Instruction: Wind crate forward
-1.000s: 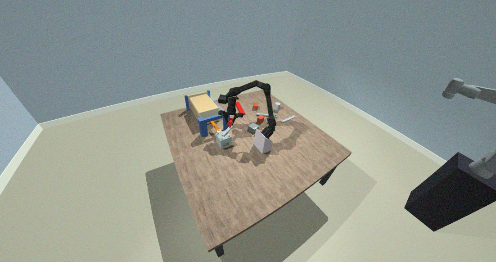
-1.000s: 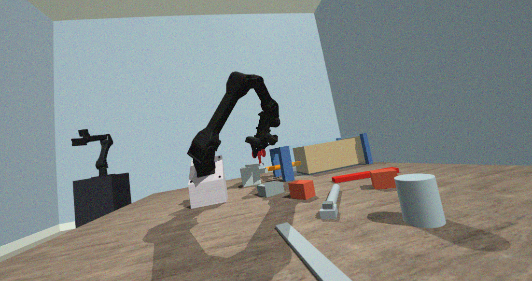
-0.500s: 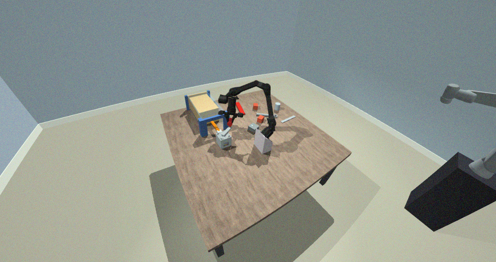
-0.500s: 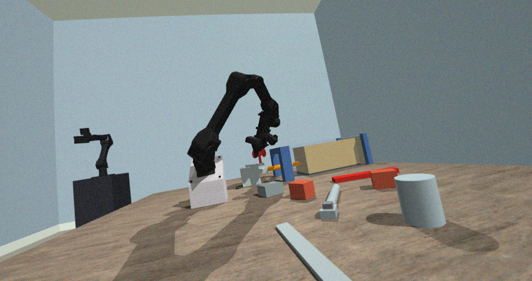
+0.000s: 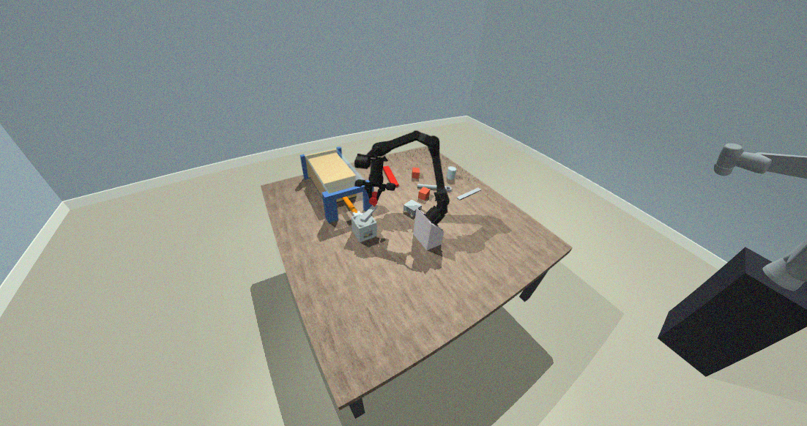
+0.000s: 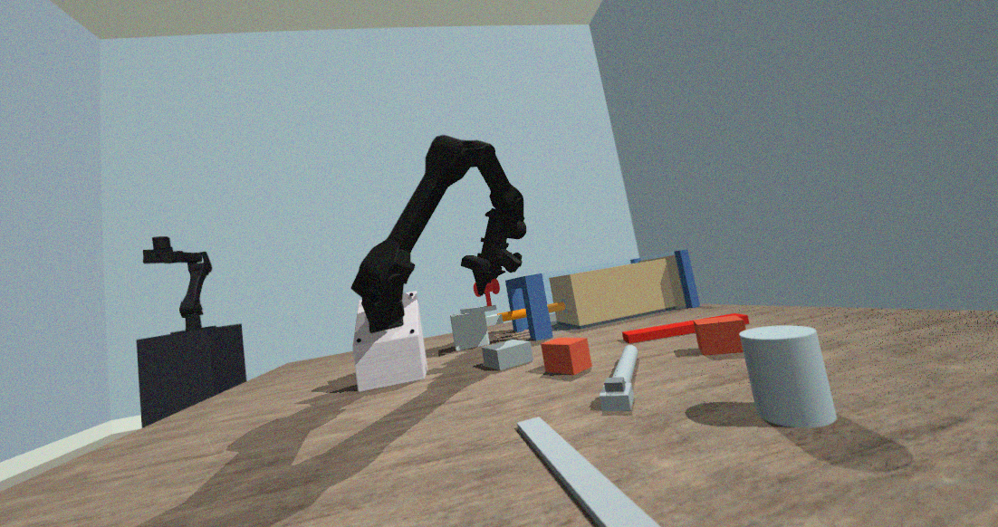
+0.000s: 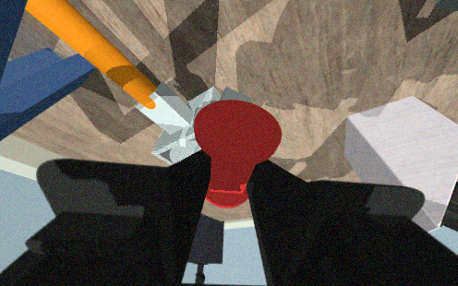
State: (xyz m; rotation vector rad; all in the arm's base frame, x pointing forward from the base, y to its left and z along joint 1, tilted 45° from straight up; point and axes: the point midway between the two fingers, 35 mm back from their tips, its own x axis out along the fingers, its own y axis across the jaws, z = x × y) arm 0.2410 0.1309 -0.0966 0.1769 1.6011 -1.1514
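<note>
Right now my gripper tip is 120 mm short of the blue steel frame, 70 mm to the right of it and 30 mm above it. From my gripper tip the other things lie so: winch handle: 10 mm behind, 20 mm to the left, 30 mm below; grey winch: 60 mm behind, 70 mm to the left, 100 mm below; red knob: 10 mm ahead, 10 mm to the right.
</note>
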